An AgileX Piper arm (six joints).
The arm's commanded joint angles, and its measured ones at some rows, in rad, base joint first. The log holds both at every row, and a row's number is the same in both.
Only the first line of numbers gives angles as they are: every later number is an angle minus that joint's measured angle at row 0.
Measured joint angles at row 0: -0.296 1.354 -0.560 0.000 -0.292 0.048
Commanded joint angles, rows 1 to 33: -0.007 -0.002 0.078 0.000 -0.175 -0.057; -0.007 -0.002 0.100 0.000 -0.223 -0.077; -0.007 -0.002 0.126 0.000 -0.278 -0.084; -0.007 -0.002 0.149 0.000 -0.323 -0.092; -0.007 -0.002 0.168 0.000 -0.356 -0.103; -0.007 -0.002 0.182 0.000 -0.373 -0.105; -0.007 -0.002 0.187 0.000 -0.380 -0.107; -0.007 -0.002 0.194 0.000 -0.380 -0.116; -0.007 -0.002 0.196 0.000 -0.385 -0.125; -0.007 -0.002 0.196 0.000 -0.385 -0.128; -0.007 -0.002 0.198 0.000 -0.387 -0.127; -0.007 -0.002 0.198 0.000 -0.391 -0.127; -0.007 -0.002 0.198 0.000 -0.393 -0.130; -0.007 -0.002 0.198 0.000 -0.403 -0.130; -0.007 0.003 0.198 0.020 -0.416 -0.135; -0.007 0.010 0.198 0.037 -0.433 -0.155; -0.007 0.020 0.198 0.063 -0.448 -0.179; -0.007 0.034 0.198 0.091 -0.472 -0.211; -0.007 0.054 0.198 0.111 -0.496 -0.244; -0.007 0.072 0.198 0.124 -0.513 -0.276; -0.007 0.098 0.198 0.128 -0.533 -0.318; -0.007 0.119 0.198 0.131 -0.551 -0.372; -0.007 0.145 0.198 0.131 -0.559 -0.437; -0.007 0.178 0.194 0.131 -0.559 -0.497; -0.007 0.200 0.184 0.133 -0.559 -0.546; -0.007 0.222 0.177 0.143 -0.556 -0.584; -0.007 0.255 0.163 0.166 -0.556 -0.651; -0.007 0.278 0.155 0.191 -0.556 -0.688; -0.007 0.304 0.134 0.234 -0.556 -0.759; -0.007 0.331 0.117 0.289 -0.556 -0.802; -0.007 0.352 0.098 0.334 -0.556 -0.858; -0.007 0.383 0.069 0.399 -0.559 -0.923; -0.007 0.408 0.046 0.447 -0.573 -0.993
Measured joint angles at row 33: 0.000 0.349 0.098 0.313 -0.541 -0.815
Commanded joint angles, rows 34 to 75: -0.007 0.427 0.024 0.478 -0.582 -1.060; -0.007 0.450 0.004 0.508 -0.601 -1.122; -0.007 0.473 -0.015 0.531 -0.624 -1.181; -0.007 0.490 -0.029 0.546 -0.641 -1.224; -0.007 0.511 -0.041 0.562 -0.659 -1.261; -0.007 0.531 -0.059 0.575 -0.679 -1.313; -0.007 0.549 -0.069 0.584 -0.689 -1.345; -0.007 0.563 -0.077 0.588 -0.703 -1.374; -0.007 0.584 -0.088 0.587 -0.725 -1.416; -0.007 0.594 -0.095 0.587 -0.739 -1.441; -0.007 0.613 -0.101 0.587 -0.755 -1.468; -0.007 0.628 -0.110 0.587 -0.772 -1.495; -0.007 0.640 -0.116 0.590 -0.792 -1.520; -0.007 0.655 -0.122 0.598 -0.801 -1.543; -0.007 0.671 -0.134 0.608 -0.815 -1.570; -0.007 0.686 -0.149 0.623 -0.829 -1.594; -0.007 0.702 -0.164 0.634 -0.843 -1.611; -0.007 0.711 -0.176 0.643 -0.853 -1.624; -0.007 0.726 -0.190 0.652 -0.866 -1.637; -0.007 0.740 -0.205 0.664 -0.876 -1.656; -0.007 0.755 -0.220 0.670 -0.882 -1.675; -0.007 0.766 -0.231 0.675 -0.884 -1.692; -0.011 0.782 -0.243 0.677 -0.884 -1.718; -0.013 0.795 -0.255 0.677 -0.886 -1.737; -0.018 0.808 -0.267 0.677 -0.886 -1.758; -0.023 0.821 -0.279 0.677 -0.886 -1.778; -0.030 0.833 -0.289 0.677 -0.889 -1.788; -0.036 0.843 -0.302 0.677 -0.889 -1.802; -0.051 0.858 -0.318 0.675 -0.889 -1.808; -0.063 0.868 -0.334 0.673 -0.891 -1.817; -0.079 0.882 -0.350 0.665 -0.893 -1.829; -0.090 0.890 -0.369 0.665 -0.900 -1.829; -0.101 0.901 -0.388 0.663 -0.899 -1.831; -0.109 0.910 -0.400 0.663 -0.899 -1.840; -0.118 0.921 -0.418 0.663 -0.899 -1.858; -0.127 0.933 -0.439 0.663 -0.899 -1.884; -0.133 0.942 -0.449 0.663 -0.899 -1.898; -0.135 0.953 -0.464 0.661 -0.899 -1.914; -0.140 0.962 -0.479 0.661 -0.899 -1.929; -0.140 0.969 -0.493 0.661 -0.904 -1.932; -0.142 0.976 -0.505 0.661 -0.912 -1.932; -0.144 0.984 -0.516 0.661 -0.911 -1.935
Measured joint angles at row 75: -0.136 0.968 -0.488 0.669 -0.890 -1.916
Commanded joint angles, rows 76 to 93: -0.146 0.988 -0.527 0.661 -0.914 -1.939; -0.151 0.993 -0.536 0.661 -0.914 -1.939; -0.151 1.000 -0.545 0.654 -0.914 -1.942; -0.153 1.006 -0.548 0.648 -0.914 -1.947; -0.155 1.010 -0.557 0.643 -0.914 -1.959; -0.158 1.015 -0.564 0.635 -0.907 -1.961; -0.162 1.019 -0.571 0.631 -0.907 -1.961; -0.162 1.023 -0.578 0.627 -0.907 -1.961; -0.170 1.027 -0.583 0.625 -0.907 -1.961; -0.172 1.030 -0.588 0.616 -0.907 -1.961; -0.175 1.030 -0.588 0.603 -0.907 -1.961; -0.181 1.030 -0.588 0.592 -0.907 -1.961; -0.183 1.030 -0.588 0.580 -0.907 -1.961; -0.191 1.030 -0.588 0.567 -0.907 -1.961; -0.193 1.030 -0.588 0.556 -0.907 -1.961; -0.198 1.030 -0.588 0.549 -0.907 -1.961; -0.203 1.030 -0.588 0.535 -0.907 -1.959; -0.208 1.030 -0.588 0.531 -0.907 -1.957
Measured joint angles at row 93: -0.193 1.032 -0.584 0.563 -0.897 -1.958
